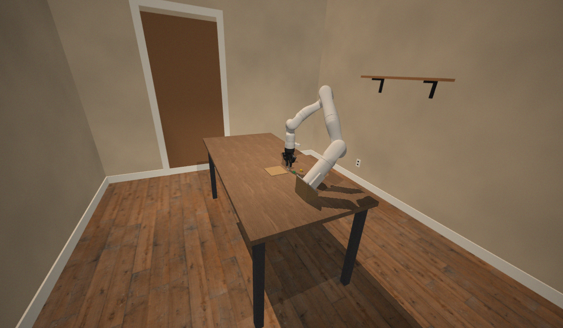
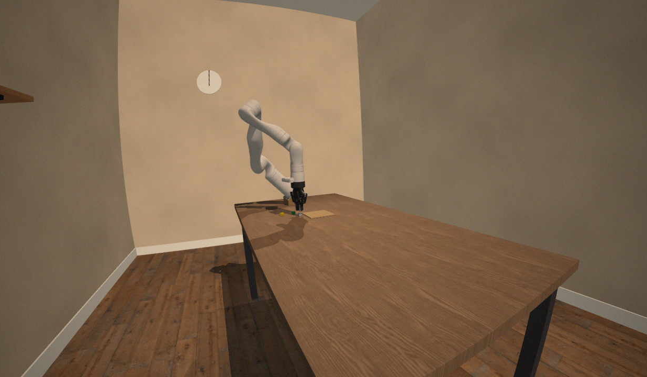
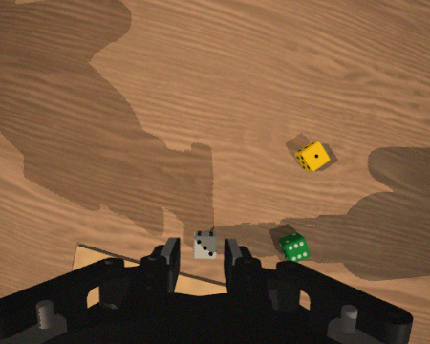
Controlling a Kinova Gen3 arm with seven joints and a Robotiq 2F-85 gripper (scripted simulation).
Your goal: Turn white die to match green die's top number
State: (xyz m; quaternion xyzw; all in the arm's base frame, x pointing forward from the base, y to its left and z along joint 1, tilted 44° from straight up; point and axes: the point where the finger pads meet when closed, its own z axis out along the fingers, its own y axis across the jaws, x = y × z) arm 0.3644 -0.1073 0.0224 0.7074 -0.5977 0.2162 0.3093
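Right now my hand is 4 cm above the white die. Also, from my hand: green die 7 cm behind, 4 cm below, 1 cm to the right; tan mat 10 cm to the left, 4 cm below, 2 cm ahead; yellow die 8 cm to the right, 6 cm behind, 4 cm below.
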